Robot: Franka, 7 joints.
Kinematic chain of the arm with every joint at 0, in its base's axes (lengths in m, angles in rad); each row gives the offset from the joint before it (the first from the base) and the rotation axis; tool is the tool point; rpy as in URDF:
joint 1: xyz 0 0 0.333 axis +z
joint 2: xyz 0 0 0 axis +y
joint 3: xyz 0 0 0.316 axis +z
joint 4: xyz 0.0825 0 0 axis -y
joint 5: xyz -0.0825 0 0.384 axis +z
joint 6: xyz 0 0 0 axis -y
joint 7: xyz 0.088 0 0 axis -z
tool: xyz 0 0 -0.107 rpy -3.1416 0 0
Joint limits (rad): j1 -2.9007..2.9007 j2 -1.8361..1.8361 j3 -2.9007..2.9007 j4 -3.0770..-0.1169 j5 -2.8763..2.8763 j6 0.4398..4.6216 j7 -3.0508..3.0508
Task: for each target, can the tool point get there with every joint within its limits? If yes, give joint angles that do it. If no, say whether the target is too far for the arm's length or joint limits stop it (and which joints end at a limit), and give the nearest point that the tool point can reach.
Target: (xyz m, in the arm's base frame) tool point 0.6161 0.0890 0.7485
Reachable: yes | joints -0.7641 0.7909 1.3939 -1.1440 1.3936 1.4919 1.0777
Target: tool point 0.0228 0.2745 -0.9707
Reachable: no: too far | nearest point 0.0231 0.2787 -0.3608 | short by 0.610 m
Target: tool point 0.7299 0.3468 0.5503
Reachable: yes | joints 0.1479 1.0583 0.8784 -0.8043 -0.0436 3.2554 -1.2321
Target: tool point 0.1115 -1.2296 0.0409
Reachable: no: too far | nearest point 0.0754 -0.8314 0.1355 | short by 0.411 m
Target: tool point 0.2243 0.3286 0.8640
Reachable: yes | joints 2.3528 1.0755 -2.3143 -1.6099 -0.7202 1.8324 1.4146
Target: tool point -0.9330 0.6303 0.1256
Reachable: no: too far | nearest point -0.6991 0.4723 0.1776 | short by 0.287 m
